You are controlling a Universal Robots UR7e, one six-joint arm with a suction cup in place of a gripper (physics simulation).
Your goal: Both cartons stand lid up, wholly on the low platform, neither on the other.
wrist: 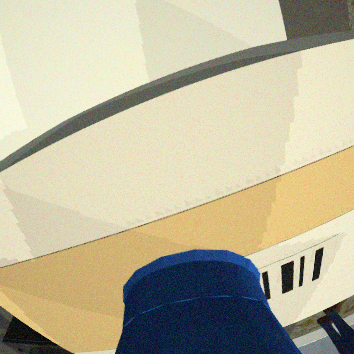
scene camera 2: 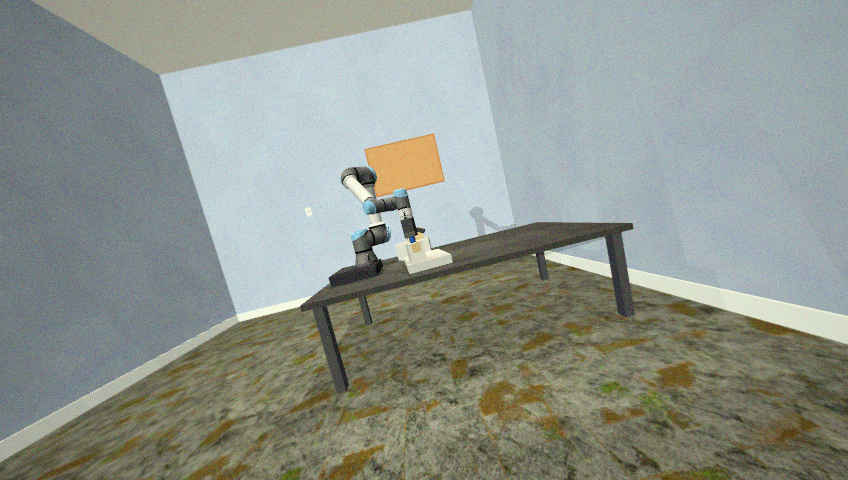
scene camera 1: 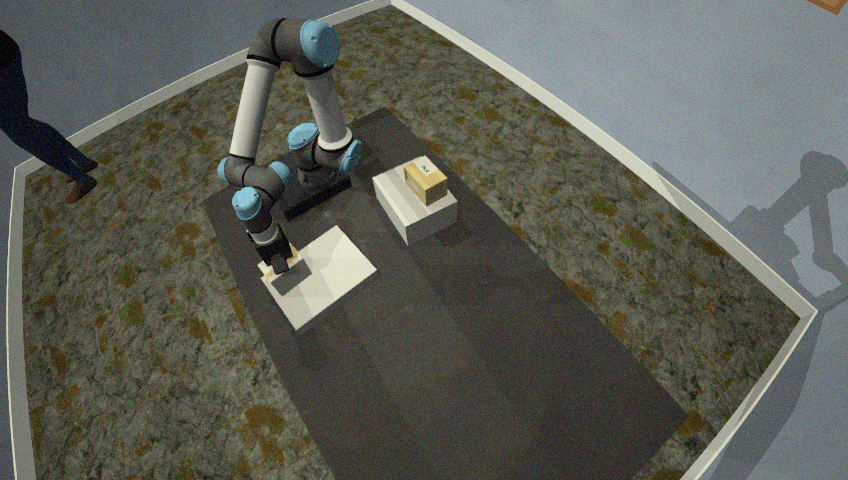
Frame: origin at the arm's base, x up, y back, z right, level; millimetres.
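Seen in the pictures: end effector, tool point: (wrist: pixel 186 251); arm's base, origin of the base link: (scene camera 2: pixel 367 263) (scene camera 1: pixel 318 175).
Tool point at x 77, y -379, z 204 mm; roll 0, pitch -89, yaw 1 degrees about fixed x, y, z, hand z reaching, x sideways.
Observation:
Offsets run from my tool point to a thing's top centre. "spot": to the spot under its first point. Level surfaces: height alone.
My suction cup (scene camera 1: pixel 276 263) (scene camera 2: pixel 411 238) (wrist: pixel 192 261) sits down on the lid of a cream carton {dx +15, dy -3, dz +7 mm} (scene camera 1: pixel 292 278) (scene camera 2: pixel 417 246) (wrist: pixel 168 165). The lid has a tan tape band {spot: dx +15, dy -23, dz +5 mm} (wrist: pixel 225 218) and a barcode label {dx +15, dy +0, dz +18 mm} (wrist: pixel 298 270) and faces up. This carton stands at the near-left corner of the low white platform {dx -89, dy -33, dz -80 mm} (scene camera 1: pixel 340 269) (scene camera 2: pixel 437 257) (wrist: pixel 70 53). Most of it is hidden under the tool in the scene views. A second, brown carton {dx +70, dy +75, dz -529 mm} (scene camera 1: pixel 425 179) stands lid up on the taller white block {dx -17, dy +95, dz -491 mm} (scene camera 1: pixel 409 211), apart from the arm.
The arm's base (scene camera 1: pixel 314 193) stands at the far end of the long dark table {dx -136 mm} (scene camera 1: pixel 474 334) (scene camera 2: pixel 534 235). A person's legs (scene camera 1: pixel 38 143) show at the far left on the floor. An orange board (scene camera 2: pixel 404 157) hangs on the wall.

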